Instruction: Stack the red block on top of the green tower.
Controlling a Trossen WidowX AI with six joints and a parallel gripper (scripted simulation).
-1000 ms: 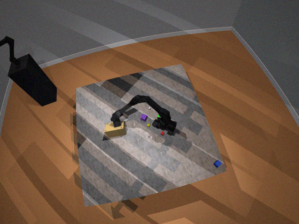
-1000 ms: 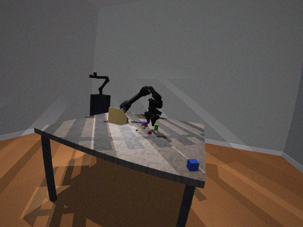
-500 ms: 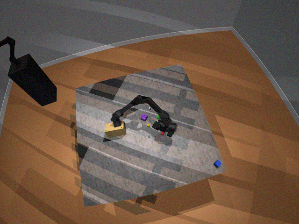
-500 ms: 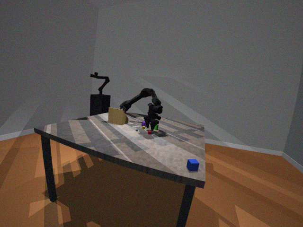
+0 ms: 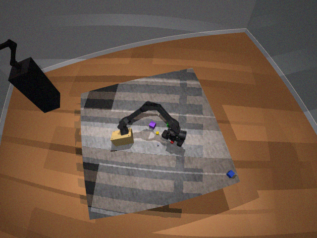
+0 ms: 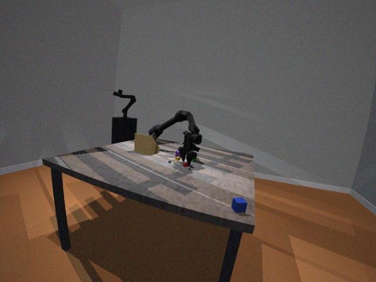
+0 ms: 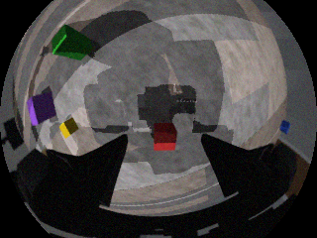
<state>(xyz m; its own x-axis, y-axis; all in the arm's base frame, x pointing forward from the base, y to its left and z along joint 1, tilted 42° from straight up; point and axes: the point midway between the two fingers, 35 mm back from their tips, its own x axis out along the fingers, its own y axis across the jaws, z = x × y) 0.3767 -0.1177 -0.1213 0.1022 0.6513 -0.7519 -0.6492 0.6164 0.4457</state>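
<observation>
Right now the red block is 1 cm below my gripper tip. Also, from my gripper tip: small yellow block: 12 cm to the left, 10 cm behind, 1 cm below; then purple block: 21 cm to the left, 12 cm behind; then blue block: 44 cm to the right, 37 cm ahead.
</observation>
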